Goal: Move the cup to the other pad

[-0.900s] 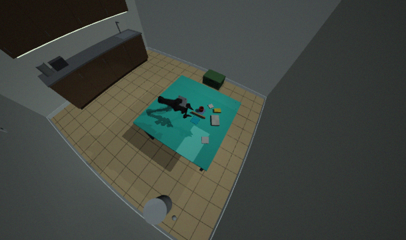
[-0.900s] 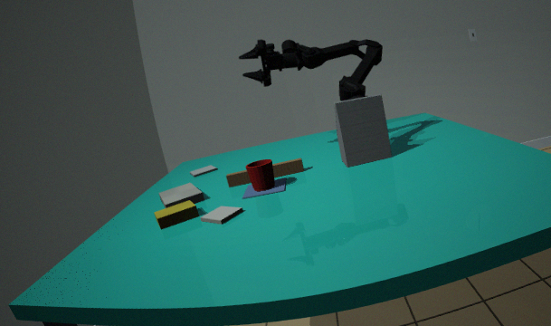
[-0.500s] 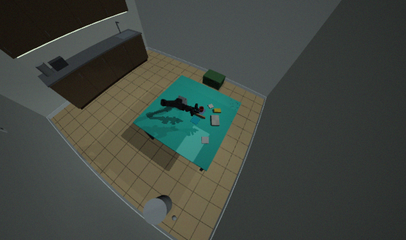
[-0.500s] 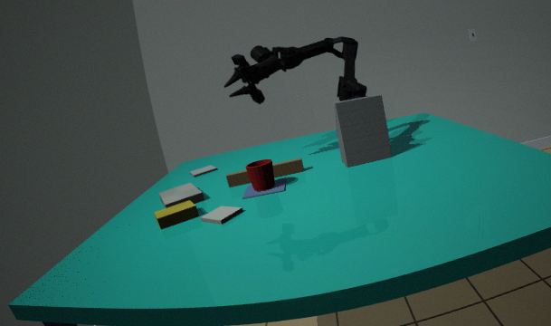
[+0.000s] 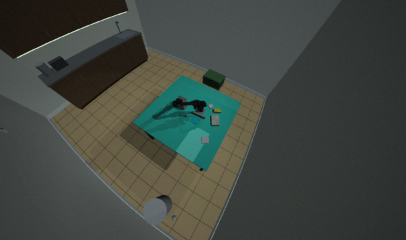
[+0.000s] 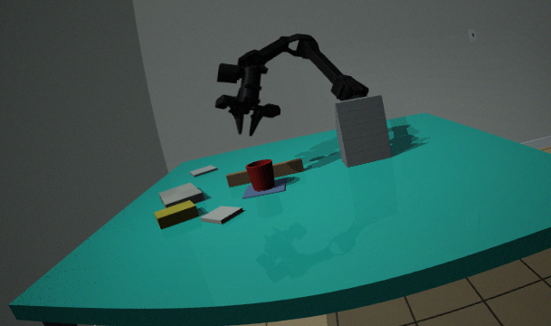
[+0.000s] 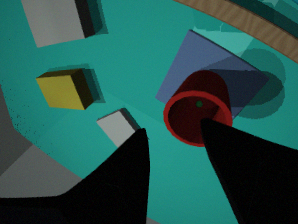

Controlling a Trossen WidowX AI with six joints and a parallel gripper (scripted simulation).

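The red cup lies 11 cm below my gripper tip, 5 cm to the left of it and 2 cm behind it. From my gripper tip the other things lie so: purple-blue pad: 16 cm below, 5 cm to the left, 2 cm behind; then wooden bar: 14 cm below, 5 cm to the right, 3 cm behind; then green marble: 14 cm below, 7 cm to the left, 2 cm behind.
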